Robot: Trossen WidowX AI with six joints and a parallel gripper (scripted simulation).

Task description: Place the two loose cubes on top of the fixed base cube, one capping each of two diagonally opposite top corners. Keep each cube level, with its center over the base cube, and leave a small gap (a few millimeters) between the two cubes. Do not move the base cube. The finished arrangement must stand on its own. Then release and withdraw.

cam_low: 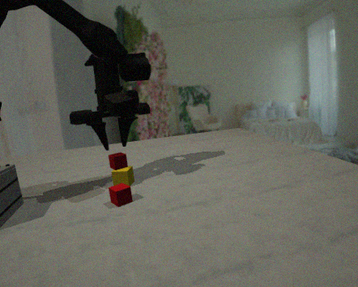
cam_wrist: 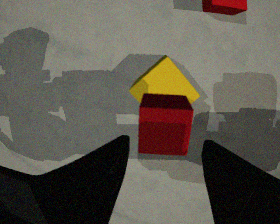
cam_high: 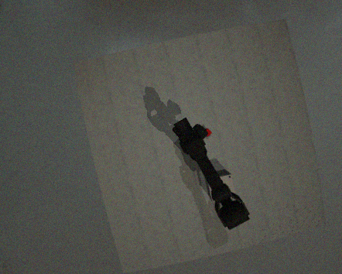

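The red cube is 1 cm behind my gripper tip, 12 cm to the right of it and 7 cm below it. From my gripper tip the other things lie so: yellow cube: 1 cm ahead, 2 cm to the right, 7 cm below.
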